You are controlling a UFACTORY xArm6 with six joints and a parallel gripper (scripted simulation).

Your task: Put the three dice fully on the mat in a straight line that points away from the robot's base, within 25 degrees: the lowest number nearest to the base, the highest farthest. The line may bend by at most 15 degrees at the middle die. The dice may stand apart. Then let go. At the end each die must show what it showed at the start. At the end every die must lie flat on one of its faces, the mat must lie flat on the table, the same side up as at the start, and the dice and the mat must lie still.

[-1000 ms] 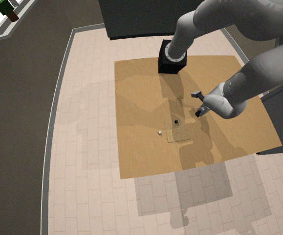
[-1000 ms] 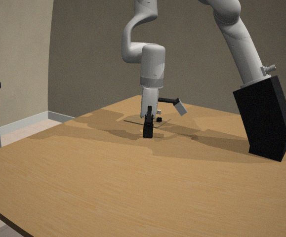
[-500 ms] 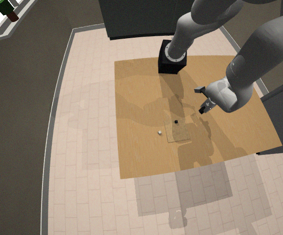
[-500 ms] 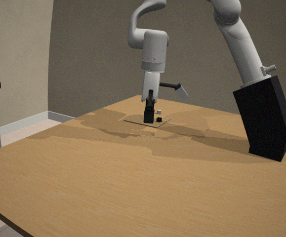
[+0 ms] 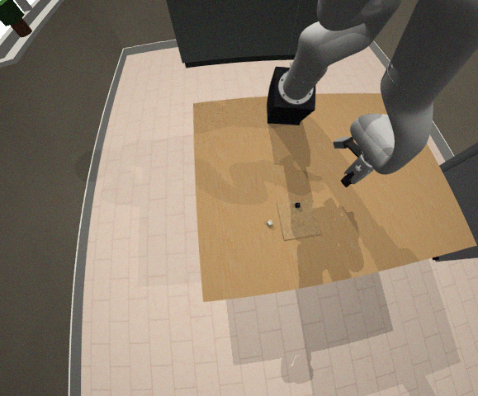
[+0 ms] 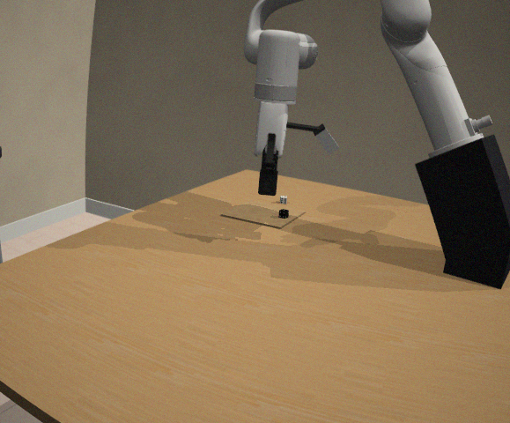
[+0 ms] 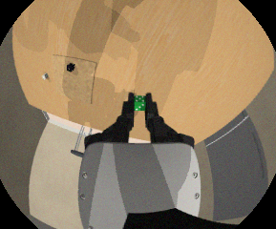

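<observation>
Right now my hand is 9 cm short of the thin tan mat, 17 cm to the left of it and 12 cm above it. Round my hand: white die: 9 cm ahead, 28 cm to the right, 11 cm below; black die: 4 cm ahead, 17 cm to the right, 11 cm below; green die: 1 cm below.
</observation>
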